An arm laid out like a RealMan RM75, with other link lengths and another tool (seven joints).
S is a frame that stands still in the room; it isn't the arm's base.
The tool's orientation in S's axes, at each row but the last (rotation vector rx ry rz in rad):
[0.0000, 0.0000, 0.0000]
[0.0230, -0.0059, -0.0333]
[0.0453, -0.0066, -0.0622]
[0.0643, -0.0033, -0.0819]
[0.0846, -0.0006, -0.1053]
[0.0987, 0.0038, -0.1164]
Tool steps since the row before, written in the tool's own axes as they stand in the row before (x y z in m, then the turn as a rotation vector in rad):
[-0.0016, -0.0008, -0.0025, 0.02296, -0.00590, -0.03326]
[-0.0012, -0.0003, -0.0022, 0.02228, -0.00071, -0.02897]
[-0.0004, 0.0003, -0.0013, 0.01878, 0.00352, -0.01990]
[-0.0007, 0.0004, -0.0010, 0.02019, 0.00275, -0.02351]
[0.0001, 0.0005, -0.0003, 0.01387, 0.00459, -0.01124]
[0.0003, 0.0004, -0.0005, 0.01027, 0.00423, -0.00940]
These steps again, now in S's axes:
[-0.0016, -0.0008, -0.0025, 0.02296, -0.00590, -0.03326]
[-0.0012, -0.0002, -0.0022, 0.02243, -0.00079, -0.02886]
[-0.0004, 0.0004, -0.0013, 0.01912, 0.00324, -0.01962]
[-0.0007, 0.0005, -0.0010, 0.02049, 0.00259, -0.02327]
[0.0002, 0.0005, -0.0003, 0.01433, 0.00404, -0.01087]
[0.0003, 0.0004, -0.0005, 0.01071, 0.00392, -0.00904]

